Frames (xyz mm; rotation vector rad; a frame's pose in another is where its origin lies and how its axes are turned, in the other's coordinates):
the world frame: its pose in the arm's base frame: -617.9 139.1 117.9 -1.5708 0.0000 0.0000
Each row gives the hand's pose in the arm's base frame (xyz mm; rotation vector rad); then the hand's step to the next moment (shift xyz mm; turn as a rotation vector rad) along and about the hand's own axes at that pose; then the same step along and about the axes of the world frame.
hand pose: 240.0 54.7 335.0 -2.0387 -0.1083 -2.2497
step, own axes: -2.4 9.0 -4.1 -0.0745 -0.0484 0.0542
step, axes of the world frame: -2.7 2.9 -9.4 0.0547 0.0679 0.0568
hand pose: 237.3 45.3 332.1 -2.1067 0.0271 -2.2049
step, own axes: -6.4 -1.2 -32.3 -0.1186 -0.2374 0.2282
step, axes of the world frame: -32.0 7.8 0.1 0.2200 0.0892 0.2572
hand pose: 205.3 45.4 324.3 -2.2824 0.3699 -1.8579
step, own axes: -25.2 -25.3 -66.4 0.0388 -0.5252 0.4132
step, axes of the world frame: -67.7 2.6 33.1 0.4542 -0.1031 0.4807
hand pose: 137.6 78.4 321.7 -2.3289 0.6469 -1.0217
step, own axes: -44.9 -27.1 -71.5 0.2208 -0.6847 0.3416
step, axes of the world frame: -76.1 -35.1 28.9 0.5436 -0.3390 0.4732
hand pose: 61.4 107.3 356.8 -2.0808 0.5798 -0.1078
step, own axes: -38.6 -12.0 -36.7 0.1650 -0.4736 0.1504
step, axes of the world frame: -40.7 -35.9 -6.1 0.3613 -0.2803 0.2551
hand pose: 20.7 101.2 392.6 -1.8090 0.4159 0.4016
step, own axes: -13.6 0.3 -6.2 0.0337 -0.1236 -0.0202
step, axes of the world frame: -11.7 -7.8 -5.0 0.0896 -0.0932 0.0100
